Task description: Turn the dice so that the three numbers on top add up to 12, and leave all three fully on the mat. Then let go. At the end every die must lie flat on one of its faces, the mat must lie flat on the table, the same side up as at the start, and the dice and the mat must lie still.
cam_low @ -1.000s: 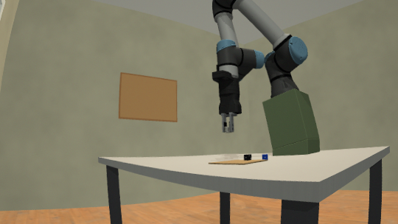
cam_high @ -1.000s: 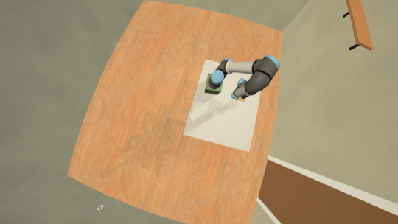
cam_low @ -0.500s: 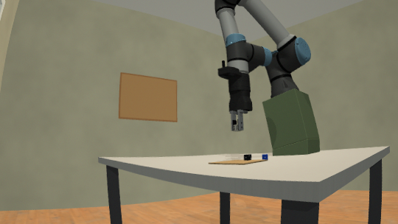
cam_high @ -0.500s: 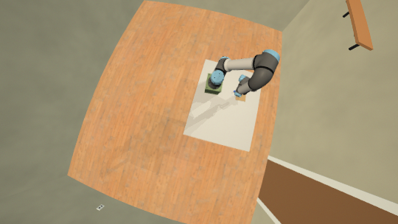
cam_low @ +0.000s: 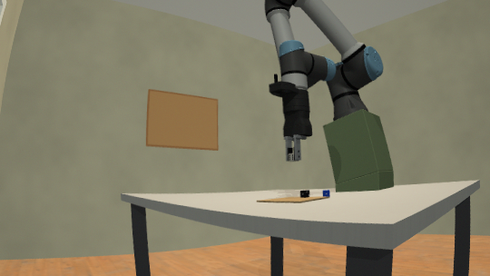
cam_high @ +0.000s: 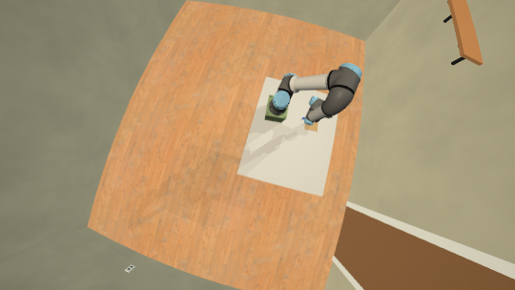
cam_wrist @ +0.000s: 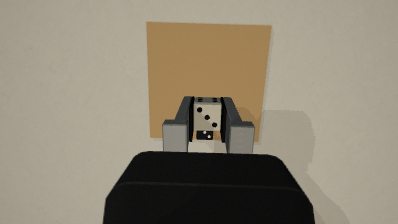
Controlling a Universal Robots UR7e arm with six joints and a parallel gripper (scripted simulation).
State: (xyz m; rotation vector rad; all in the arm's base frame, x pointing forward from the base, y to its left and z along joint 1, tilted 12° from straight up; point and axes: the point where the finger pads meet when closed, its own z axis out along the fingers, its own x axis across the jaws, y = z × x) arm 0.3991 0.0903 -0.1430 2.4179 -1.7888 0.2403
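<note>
My gripper is now 12 cm above the tan mat. Also, from my hand: blue die 10 cm behind, 1 cm to the left, 11 cm below; black die 5 cm behind, 1 cm to the right, 11 cm below; white die 1 cm below.
</note>
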